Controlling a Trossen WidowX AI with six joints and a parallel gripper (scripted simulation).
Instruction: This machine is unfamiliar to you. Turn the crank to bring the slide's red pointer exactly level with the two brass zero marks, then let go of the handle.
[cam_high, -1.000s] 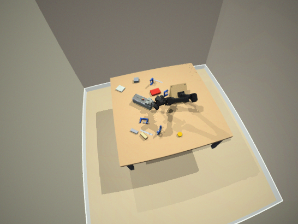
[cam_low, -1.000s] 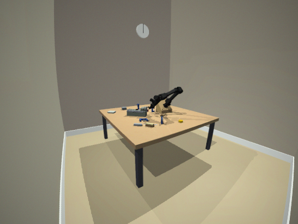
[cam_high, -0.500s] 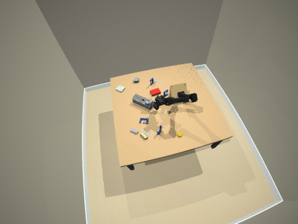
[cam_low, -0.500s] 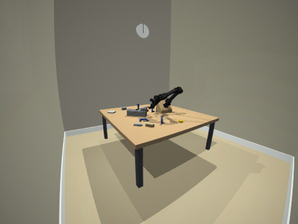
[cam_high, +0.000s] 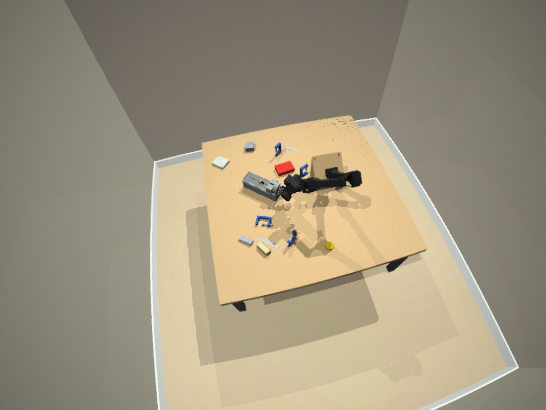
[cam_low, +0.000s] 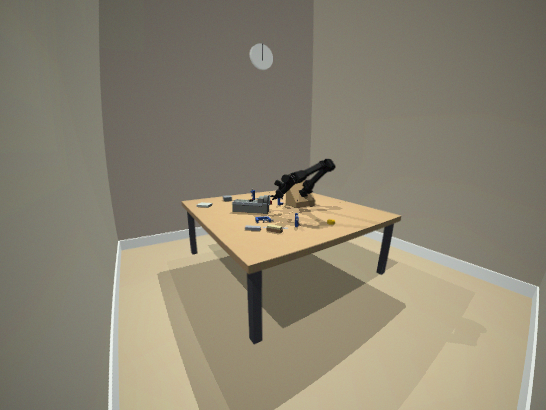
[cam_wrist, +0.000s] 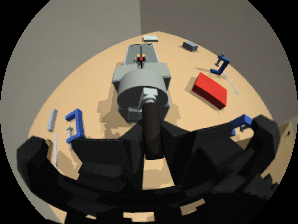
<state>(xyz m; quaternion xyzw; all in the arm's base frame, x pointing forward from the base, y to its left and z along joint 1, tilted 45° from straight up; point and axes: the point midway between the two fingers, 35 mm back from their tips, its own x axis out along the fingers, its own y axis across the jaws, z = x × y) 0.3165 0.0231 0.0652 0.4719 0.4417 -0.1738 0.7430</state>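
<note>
Now: the dark crank handle 10 mm behind my gripper tip, 10 mm to the left of it and 20 mm above it. The rest, counted from my gripper tip: red pointer: 110 mm ahead, 100 mm to the right, 10 mm below; then tan block: 210 mm ahead, 330 mm to the left, 80 mm below; then yellow disc: 180 mm behind, 410 mm to the left, 80 mm below.
</note>
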